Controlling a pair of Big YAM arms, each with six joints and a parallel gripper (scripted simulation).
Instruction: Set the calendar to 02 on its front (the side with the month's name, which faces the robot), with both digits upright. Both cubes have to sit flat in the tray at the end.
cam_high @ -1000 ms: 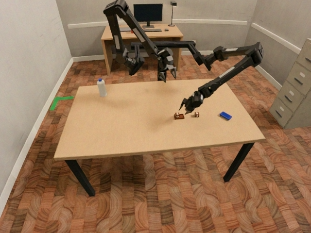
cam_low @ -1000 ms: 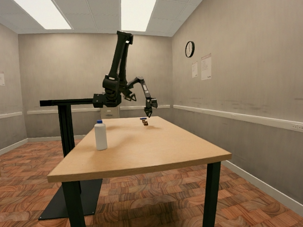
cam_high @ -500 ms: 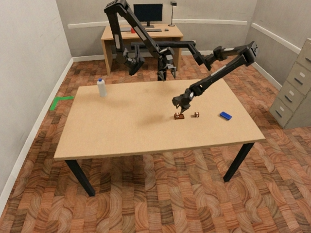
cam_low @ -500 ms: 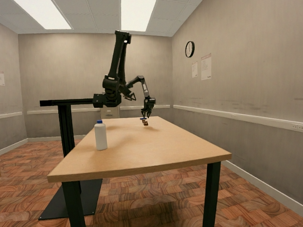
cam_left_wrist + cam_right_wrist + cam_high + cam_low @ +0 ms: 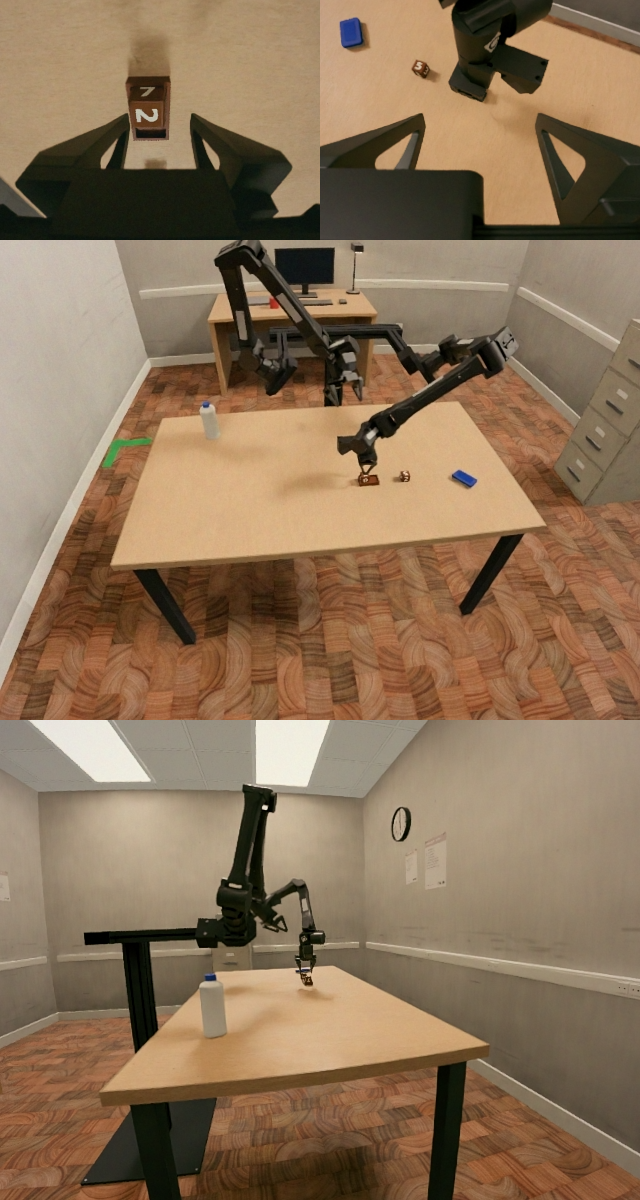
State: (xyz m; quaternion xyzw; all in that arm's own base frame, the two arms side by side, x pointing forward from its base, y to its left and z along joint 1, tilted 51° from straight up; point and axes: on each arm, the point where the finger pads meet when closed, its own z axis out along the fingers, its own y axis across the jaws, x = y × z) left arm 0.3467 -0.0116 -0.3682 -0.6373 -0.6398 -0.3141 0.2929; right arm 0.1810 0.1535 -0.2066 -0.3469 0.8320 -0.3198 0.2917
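Now: the brown calendar tray 10 mm ahead of my left hand, 20 mm to the left of it and 50 mm below it. Also, from my left hand: flat blue block 60 mm ahead, 400 mm to the left, 50 mm below.
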